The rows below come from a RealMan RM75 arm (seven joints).
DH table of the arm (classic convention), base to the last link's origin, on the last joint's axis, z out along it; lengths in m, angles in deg. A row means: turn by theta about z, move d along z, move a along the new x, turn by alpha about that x. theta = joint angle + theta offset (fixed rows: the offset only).
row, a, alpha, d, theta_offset
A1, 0, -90, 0.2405, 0
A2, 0, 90, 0, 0
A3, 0, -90, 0.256, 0
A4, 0, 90, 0, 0
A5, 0, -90, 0.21, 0
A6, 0, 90, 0, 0
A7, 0, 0, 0.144, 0
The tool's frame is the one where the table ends.
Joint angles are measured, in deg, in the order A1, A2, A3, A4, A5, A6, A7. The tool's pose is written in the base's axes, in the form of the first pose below.
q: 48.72 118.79 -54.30 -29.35 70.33 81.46 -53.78
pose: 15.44 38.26 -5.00 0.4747 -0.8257 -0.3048 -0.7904 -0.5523 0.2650
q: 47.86 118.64 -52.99 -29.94 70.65 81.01 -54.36
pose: 15.89 38.55 -4.44 0.4592 -0.8208 -0.3397 -0.7945 -0.5505 0.2563
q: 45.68 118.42 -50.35 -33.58 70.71 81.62 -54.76
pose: 16.57 39.01 -2.67 0.4472 -0.7972 -0.4055 -0.7925 -0.5634 0.2337
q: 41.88 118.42 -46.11 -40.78 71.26 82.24 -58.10
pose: 17.69 39.58 0.63 0.4693 -0.7073 -0.5286 -0.7686 -0.6220 0.1499
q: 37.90 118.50 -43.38 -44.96 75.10 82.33 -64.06
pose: 19.06 39.38 3.22 0.4819 -0.5970 -0.6414 -0.7382 -0.6710 0.0700
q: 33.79 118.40 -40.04 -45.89 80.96 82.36 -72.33
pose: 21.15 38.66 5.58 0.4672 -0.4662 -0.7513 -0.7183 -0.6956 -0.0150
